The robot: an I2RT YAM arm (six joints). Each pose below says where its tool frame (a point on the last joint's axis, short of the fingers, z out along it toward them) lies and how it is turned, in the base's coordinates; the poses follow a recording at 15 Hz.
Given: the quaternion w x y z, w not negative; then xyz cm.
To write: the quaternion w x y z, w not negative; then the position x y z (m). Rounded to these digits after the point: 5 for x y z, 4 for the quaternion.
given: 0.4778 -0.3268 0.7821 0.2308 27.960 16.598 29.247
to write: 0.4778 -0.3268 0.7821 0.2308 0.27960 0.16598 0.29247
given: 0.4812 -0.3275 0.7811 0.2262 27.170 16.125 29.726
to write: 0.4812 -0.3275 0.7811 0.2262 0.27170 0.16125 0.29726
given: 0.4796 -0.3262 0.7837 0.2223 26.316 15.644 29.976
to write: 0.4796 -0.3262 0.7837 0.2223 0.26316 0.15644 0.29976
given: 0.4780 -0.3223 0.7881 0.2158 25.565 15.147 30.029
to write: 0.4780 -0.3223 0.7881 0.2158 0.25565 0.15147 0.30029
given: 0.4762 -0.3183 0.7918 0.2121 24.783 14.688 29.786
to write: 0.4762 -0.3183 0.7918 0.2121 0.24783 0.14688 0.29786
